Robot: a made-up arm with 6 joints. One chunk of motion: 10 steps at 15 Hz.
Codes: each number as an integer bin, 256 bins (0 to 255) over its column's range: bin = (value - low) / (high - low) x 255, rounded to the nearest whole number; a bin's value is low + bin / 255 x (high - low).
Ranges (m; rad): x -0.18..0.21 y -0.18..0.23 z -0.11..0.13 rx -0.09..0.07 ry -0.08..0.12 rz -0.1..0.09
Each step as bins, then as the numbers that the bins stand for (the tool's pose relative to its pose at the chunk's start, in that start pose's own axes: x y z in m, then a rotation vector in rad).
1 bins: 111 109 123 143 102 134
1 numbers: -0.0102 -0.0047 0.0058 -0.0003 0.0000 -0.0002
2 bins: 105 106 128 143 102 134
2 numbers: -0.0194 -0.0096 0.0105 -0.0003 0.0000 -0.0002
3 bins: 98 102 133 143 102 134
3 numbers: -0.0301 -0.0160 0.0152 -0.0003 0.0000 -0.0002
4 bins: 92 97 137 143 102 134
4 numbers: -0.0393 -0.0240 0.0189 -0.0003 0.0000 -0.0002
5 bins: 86 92 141 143 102 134
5 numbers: -0.0485 -0.0321 0.0227 -0.0003 0.0000 -0.0002
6 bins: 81 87 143 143 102 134
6 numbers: -0.0561 -0.0401 0.0246 -0.0003 0.0000 -0.0002
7 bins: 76 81 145 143 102 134
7 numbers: -0.0638 -0.0498 0.0265 -0.0003 0.0000 -0.0002
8 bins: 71 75 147 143 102 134
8 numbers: -0.0714 -0.0594 0.0284 -0.0003 0.0000 -0.0002
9 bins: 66 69 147 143 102 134
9 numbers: -0.0791 -0.0691 0.0284 -0.0003 0.0000 -0.0002
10 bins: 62 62 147 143 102 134
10 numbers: -0.0852 -0.0803 0.0284 -0.0003 0.0000 -0.0002
